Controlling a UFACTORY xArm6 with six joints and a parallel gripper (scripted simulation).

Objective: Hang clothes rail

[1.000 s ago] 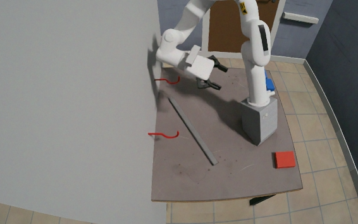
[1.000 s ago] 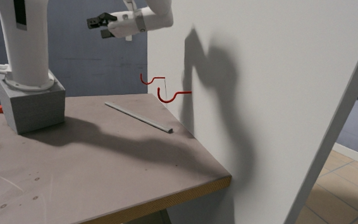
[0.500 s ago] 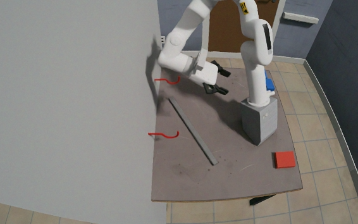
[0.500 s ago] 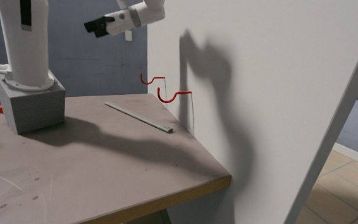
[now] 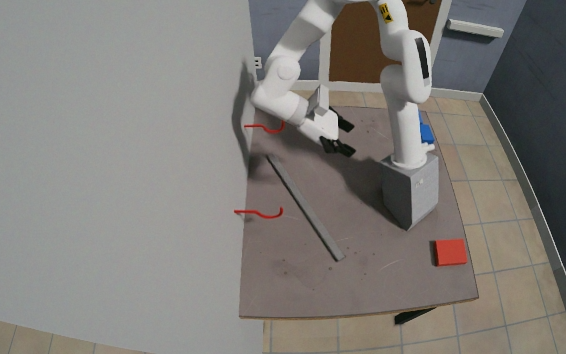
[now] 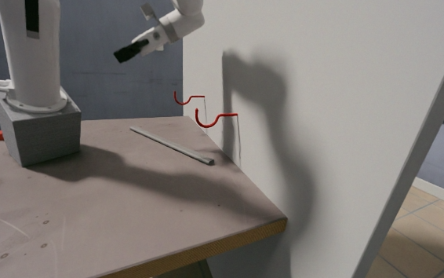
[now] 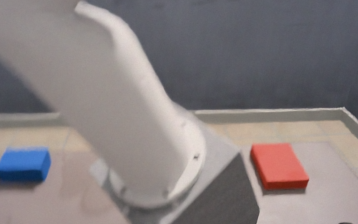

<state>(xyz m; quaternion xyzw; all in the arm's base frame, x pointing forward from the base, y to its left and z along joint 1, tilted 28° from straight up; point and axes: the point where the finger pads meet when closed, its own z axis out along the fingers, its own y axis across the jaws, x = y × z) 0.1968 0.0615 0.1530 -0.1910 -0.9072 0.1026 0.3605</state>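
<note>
My hand is 120 mm short of the clothes rail, 10 mm to the left of it and 310 mm above it. The rest, counted from my hand: blue object: 470 mm behind, 220 mm to the right, 290 mm below; then white wall panel: 330 mm ahead, 90 mm to the right, 110 mm above; then red block: 350 mm behind, 310 mm to the left, 300 mm below.
</note>
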